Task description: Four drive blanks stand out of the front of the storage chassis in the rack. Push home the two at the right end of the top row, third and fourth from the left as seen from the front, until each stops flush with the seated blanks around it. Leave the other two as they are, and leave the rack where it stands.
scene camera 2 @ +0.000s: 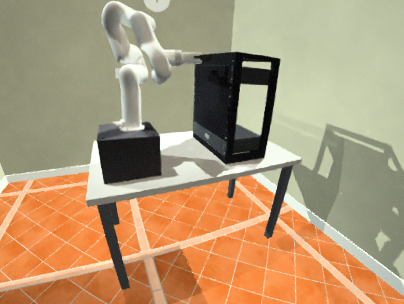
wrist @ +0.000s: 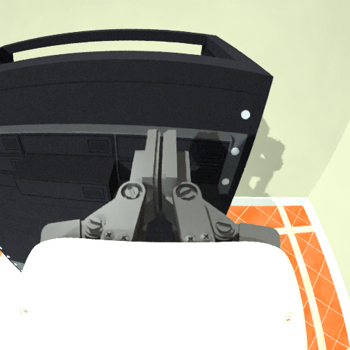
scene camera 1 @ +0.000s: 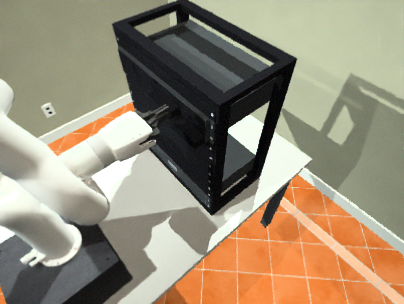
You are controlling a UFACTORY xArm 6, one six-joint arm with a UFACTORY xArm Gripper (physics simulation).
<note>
The pictures show: my gripper and a black rack.
My gripper is seen too in the wrist view.
</note>
